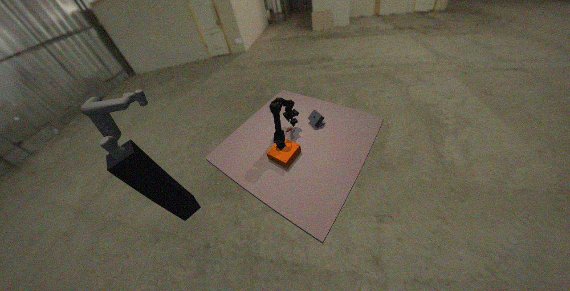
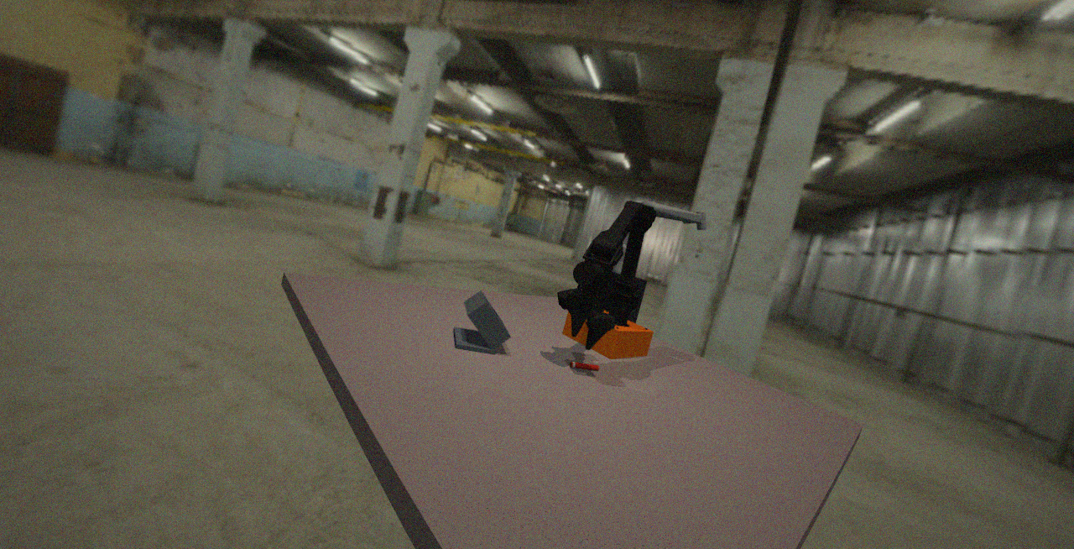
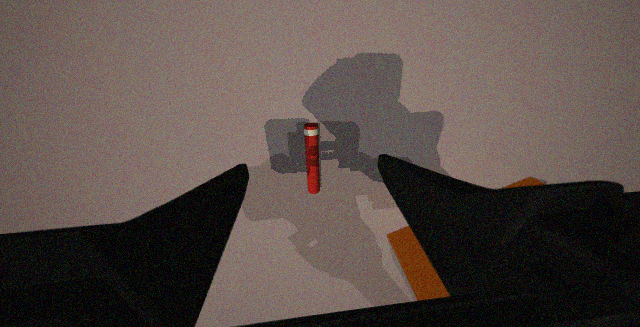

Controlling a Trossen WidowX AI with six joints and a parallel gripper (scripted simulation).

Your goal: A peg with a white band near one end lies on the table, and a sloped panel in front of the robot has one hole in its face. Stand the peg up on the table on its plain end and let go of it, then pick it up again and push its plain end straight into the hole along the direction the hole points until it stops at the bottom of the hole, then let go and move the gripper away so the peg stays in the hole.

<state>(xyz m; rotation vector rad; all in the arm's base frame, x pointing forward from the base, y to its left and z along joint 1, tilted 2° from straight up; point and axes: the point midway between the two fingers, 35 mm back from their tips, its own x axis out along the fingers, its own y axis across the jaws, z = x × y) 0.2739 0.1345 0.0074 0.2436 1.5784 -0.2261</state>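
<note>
My gripper tip is now 6 cm above the red peg and 1 cm past it. The rest, counted from my gripper tip: flat foot: 22 cm ahead, 15 cm to the right, 6 cm below; grey sloped panel: 20 cm ahead, 15 cm to the right.
</note>
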